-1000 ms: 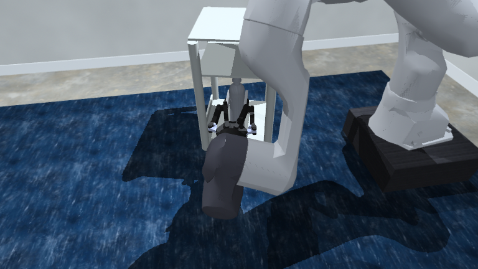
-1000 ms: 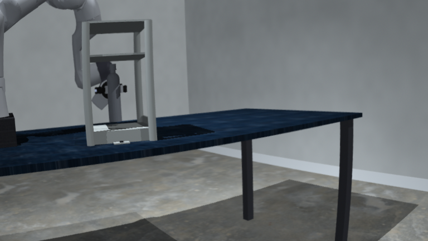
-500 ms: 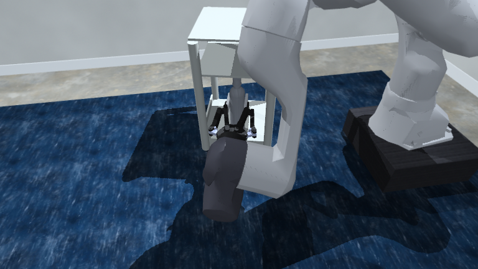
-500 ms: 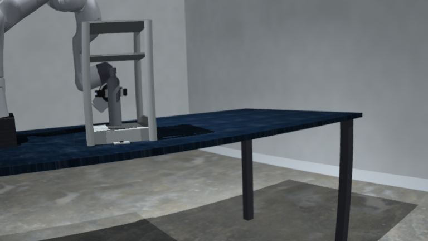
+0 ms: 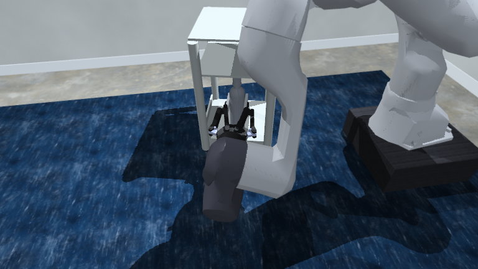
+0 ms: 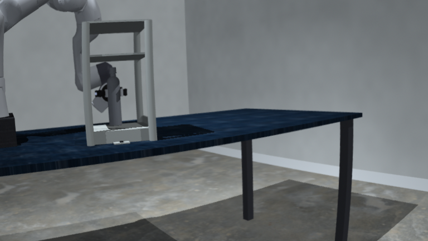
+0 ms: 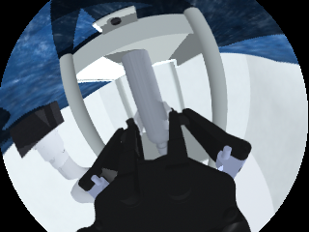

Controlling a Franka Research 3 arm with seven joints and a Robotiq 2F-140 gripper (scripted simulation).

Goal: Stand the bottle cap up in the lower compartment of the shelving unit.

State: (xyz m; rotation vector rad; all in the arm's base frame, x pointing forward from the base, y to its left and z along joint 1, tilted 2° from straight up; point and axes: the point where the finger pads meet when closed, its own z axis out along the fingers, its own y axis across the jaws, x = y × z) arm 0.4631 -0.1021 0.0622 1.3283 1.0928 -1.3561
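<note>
My hand is 60 mm to the left of the white shelving unit, 40 mm below it and 10 mm past it.
</note>
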